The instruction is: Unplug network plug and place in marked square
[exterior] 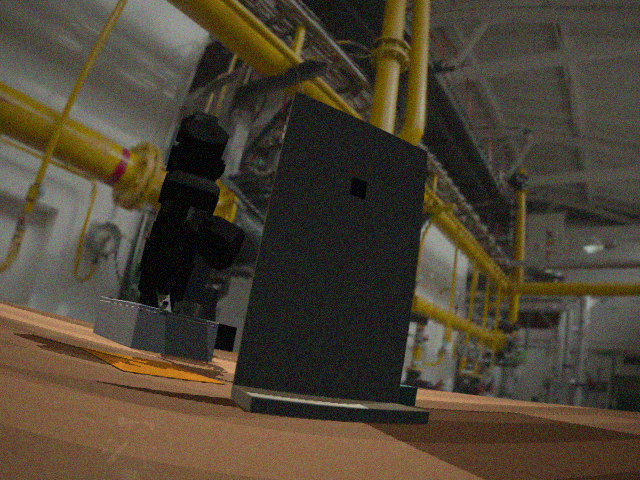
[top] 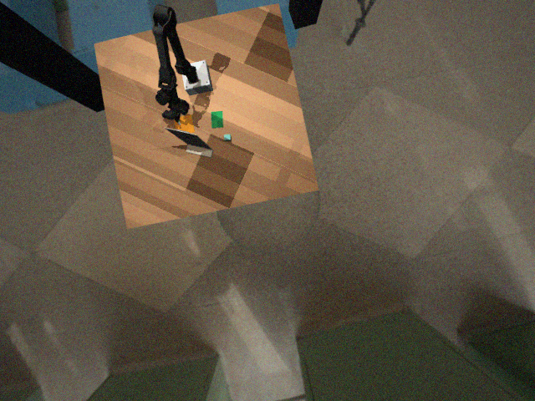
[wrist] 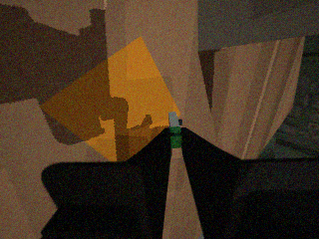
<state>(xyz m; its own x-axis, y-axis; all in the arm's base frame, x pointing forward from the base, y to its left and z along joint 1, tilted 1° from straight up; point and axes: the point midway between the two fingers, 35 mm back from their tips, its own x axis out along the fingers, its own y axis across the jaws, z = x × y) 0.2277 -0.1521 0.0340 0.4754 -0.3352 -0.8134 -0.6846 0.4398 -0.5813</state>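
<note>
My gripper tip is 10 mm past the orange marked square, 10 mm to the right of it and 80 mm above it. Also, from my gripper tip: teal cube (160 mm ahead, 260 mm to the left, 60 mm below); then network plug (right at my gripper tip); then upright panel (170 mm ahead, 70 mm to the left, 60 mm above).
</note>
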